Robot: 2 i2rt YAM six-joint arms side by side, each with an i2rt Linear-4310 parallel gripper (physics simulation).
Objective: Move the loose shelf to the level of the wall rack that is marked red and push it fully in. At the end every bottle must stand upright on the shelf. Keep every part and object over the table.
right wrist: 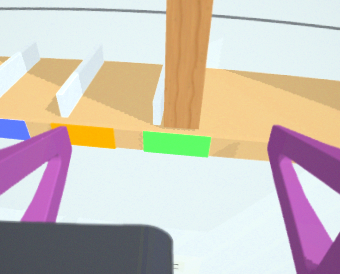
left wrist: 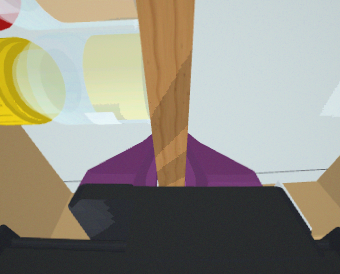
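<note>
The loose shelf [left wrist: 170, 60] [right wrist: 186, 65] is a wooden board, seen edge-on in both views. My left gripper [left wrist: 170, 137] is shut on its near edge. In the right wrist view the shelf's end is beside a white ledge at the green mark [right wrist: 176, 144]; contact is unclear. A clear bottle with yellow contents [left wrist: 117, 72] and a yellow cap [left wrist: 11, 82] stands with its base against the shelf. Part of a red-capped bottle [left wrist: 6, 17] shows at the top left. My right gripper [right wrist: 169, 136] is open, its fingers wide apart and empty. The red mark does not show.
The wall rack's tan side panel [right wrist: 260, 107] crosses the right wrist view. It carries white ledges [right wrist: 82, 80] and an orange mark [right wrist: 90, 136] and a blue mark [right wrist: 14, 129] left of the green one. Tan surfaces show at the left wrist view's lower corners.
</note>
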